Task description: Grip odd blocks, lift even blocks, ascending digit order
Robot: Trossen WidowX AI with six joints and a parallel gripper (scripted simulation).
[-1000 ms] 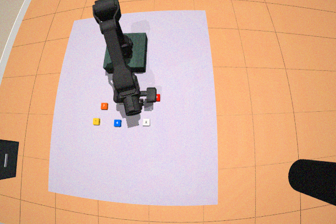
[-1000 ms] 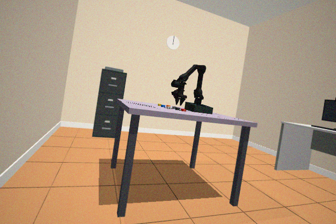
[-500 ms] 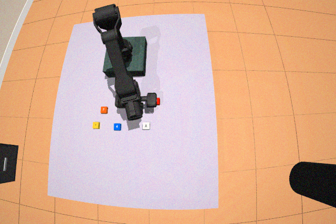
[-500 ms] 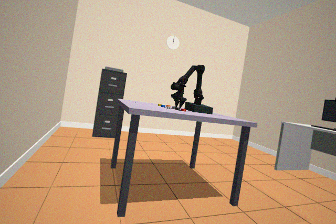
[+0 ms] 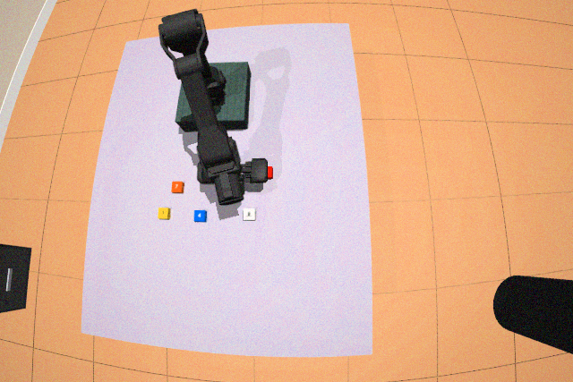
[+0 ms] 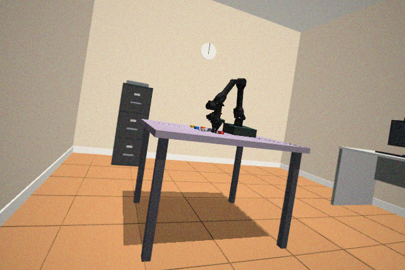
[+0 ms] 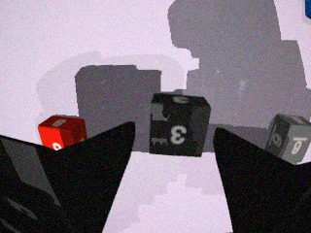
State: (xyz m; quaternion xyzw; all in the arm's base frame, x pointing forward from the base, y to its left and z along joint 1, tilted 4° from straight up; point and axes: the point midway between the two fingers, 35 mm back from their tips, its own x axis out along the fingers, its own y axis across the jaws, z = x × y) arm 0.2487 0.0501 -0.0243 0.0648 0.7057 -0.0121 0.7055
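The dark grey block is right at my gripper tip. From my gripper tip the other things lie so: white block 11 cm ahead, 2 cm to the left; red block 8 cm to the left, 1 cm behind.
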